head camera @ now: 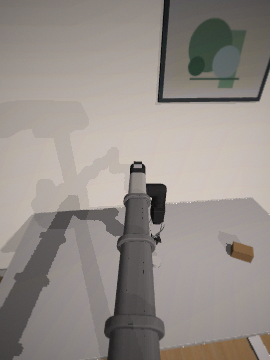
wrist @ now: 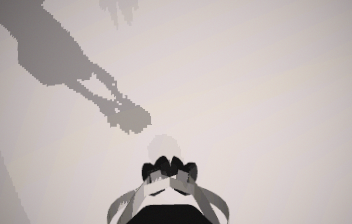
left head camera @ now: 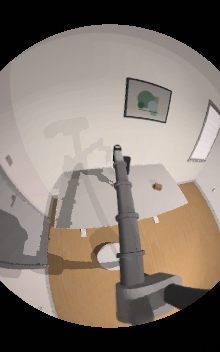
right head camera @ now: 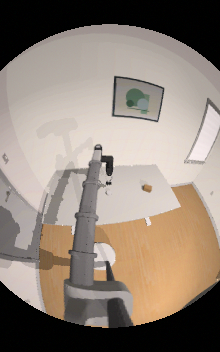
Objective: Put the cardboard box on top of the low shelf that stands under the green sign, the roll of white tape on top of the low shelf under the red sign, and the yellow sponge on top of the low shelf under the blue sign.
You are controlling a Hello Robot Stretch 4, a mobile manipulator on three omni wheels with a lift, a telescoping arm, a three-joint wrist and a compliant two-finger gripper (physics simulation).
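Frame: origin at the robot's base, x ahead, y left, z up, level; millimetres.
Seen in the pictures: gripper, fingertip midpoint: (wrist: 168,168) (right head camera: 107,184); robot's base, link origin: (left head camera: 112,255) (right head camera: 100,255).
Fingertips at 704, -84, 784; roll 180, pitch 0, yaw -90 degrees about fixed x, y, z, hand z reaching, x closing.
Note:
Offsets run from my fingertips to a thing's top centre, as dx, dy, dz. Level surfaces: height alone.
My gripper (head camera: 157,240) (right head camera: 108,183) (wrist: 168,168) is shut and empty, its fingertips close together, above the pale table. A small white round thing, apparently the roll of white tape {-43, -9, -67} (head camera: 157,261) (right head camera: 108,191) (wrist: 164,145), lies on the table just below and beyond the fingertips, apart from them. Its hole cannot be made out. The brown cardboard box {+13, -447, -41} (head camera: 242,252) (left head camera: 157,186) (right head camera: 146,188) lies on the table to the right of the gripper. In the left head view the arm hides the fingertips. The yellow sponge, the low shelves and the coloured signs do not show.
The pale table {dz -91} (head camera: 200,310) (left head camera: 170,200) (right head camera: 162,202) stands against the wall, under a framed picture (head camera: 215,55) (left head camera: 148,100) (right head camera: 138,99). A white round object (left head camera: 107,256) (right head camera: 106,255) stands on the wooden floor beside the arm. A window (left head camera: 206,132) (right head camera: 202,132) is at the right.

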